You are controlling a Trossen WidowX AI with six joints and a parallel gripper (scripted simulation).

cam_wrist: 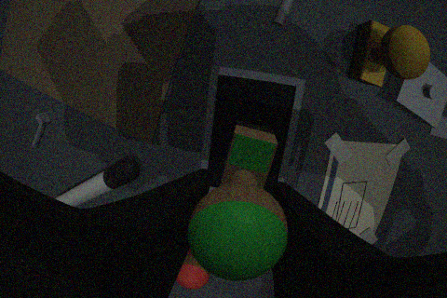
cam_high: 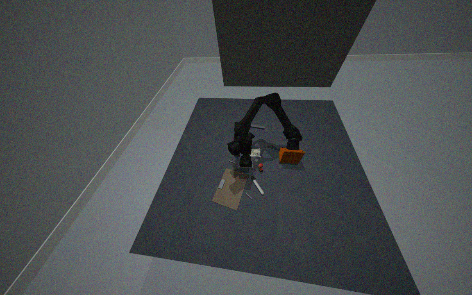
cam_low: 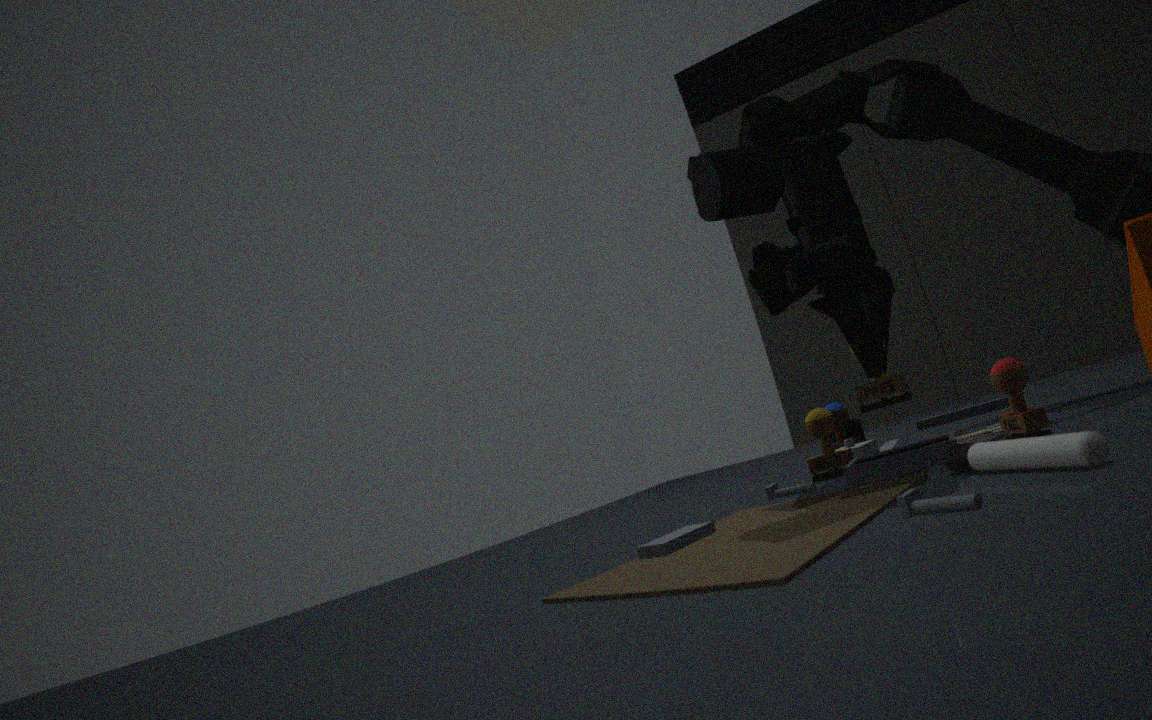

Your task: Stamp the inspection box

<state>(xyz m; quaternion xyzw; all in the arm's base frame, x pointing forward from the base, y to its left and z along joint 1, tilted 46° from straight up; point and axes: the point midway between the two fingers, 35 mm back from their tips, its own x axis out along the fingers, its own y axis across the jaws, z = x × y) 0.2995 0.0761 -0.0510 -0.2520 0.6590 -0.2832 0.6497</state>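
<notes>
My gripper tip is now 7 cm above the black ink pad. The rest, counted from my gripper tip: red-knobbed stamp (10 cm behind, 6 cm below, 2 cm to the left); yellow-knobbed stamp (8 cm to the right, 7 cm ahead, 6 cm below); green-knobbed PASS stamp (right at my gripper tip).
</notes>
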